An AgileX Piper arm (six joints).
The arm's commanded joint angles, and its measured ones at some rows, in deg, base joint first. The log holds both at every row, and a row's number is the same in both.
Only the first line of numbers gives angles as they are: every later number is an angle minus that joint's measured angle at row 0.
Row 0, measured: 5.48 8.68 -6.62 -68.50 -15.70 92.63
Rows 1 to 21, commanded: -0.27 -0.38 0.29 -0.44 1.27 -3.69; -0.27 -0.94 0.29 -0.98 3.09 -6.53; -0.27 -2.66 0.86 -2.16 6.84 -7.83; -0.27 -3.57 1.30 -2.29 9.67 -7.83; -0.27 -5.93 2.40 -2.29 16.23 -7.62; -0.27 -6.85 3.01 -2.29 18.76 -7.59; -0.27 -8.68 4.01 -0.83 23.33 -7.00; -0.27 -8.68 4.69 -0.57 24.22 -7.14; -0.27 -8.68 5.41 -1.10 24.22 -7.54; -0.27 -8.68 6.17 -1.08 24.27 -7.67; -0.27 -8.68 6.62 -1.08 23.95 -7.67; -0.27 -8.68 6.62 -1.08 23.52 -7.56; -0.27 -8.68 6.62 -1.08 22.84 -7.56; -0.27 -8.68 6.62 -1.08 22.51 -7.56; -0.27 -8.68 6.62 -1.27 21.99 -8.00; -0.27 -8.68 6.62 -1.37 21.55 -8.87; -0.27 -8.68 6.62 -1.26 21.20 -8.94; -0.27 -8.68 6.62 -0.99 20.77 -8.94; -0.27 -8.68 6.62 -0.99 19.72 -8.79; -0.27 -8.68 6.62 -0.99 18.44 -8.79; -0.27 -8.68 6.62 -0.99 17.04 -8.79
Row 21, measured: -0.13 -8.37 6.40 -0.99 21.05 -8.21
